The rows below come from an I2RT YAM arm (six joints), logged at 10 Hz.
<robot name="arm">
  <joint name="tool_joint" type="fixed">
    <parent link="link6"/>
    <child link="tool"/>
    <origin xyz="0 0 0" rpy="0 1.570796 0"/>
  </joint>
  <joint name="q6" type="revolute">
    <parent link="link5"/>
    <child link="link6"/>
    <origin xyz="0.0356 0 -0.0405"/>
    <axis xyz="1 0 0"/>
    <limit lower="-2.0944" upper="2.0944"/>
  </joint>
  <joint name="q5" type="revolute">
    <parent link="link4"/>
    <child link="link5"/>
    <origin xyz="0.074 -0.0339 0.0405"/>
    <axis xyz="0 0 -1"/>
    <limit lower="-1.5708" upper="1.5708"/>
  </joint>
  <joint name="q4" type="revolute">
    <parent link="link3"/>
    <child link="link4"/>
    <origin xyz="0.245 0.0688 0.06"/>
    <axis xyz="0 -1 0"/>
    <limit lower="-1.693" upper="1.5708"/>
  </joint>
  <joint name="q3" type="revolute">
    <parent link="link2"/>
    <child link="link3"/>
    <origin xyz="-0.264 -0.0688 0"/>
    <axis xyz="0 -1 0"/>
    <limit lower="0" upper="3.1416"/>
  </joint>
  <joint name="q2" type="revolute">
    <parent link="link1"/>
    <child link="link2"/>
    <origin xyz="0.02 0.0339 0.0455"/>
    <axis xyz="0 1 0"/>
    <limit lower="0" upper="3.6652"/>
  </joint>
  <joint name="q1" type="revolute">
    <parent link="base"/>
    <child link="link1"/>
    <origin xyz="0 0 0.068"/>
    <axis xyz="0 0 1"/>
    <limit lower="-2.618" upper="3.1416"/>
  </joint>
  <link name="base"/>
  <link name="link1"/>
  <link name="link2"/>
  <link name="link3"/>
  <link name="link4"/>
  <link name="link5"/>
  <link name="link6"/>
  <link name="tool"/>
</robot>
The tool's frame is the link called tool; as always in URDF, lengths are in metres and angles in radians.
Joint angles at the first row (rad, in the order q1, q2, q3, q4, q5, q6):
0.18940, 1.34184, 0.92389, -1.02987, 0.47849, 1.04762
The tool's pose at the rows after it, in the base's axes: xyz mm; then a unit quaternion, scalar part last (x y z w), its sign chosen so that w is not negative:
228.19 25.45 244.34 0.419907 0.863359 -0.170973 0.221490
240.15 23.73 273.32 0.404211 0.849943 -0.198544 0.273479
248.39 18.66 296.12 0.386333 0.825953 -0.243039 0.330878
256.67 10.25 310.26 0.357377 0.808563 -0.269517 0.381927
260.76 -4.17 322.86 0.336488 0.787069 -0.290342 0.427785
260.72 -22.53 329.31 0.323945 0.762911 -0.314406 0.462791
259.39 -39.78 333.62 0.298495 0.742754 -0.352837 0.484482
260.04 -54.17 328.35 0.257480 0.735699 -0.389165 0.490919
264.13 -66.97 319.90 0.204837 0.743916 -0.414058 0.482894
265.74 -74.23 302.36 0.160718 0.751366 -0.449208 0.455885
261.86 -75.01 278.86 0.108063 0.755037 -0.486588 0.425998
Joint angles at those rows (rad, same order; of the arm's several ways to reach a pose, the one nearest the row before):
0.19146, 1.34250, 1.00973, -1.07016, 0.54439, 1.04986
0.18796, 1.35351, 1.11829, -1.08846, 0.65055, 0.99207
0.17662, 1.35229, 1.18415, -1.05830, 0.78943, 0.90701
0.14586, 1.32899, 1.18786, -0.91625, 0.86805, 0.73606
0.09144, 1.28410, 1.15656, -0.72351, 0.90344, 0.53831
0.02150, 1.23600, 1.09484, -0.51510, 0.91112, 0.35149
-0.04483, 1.19935, 1.03105, -0.30857, 0.91039, 0.14006
-0.10229, 1.18557, 0.95610, -0.11292, 0.87542, -0.06651
-0.15411, 1.20045, 0.91041, 0.01161, 0.80378, -0.23714
-0.18050, 1.21907, 0.84563, 0.11340, 0.79115, -0.38029
-0.18562, 1.22257, 0.74342, 0.24366, 0.79425, -0.54002

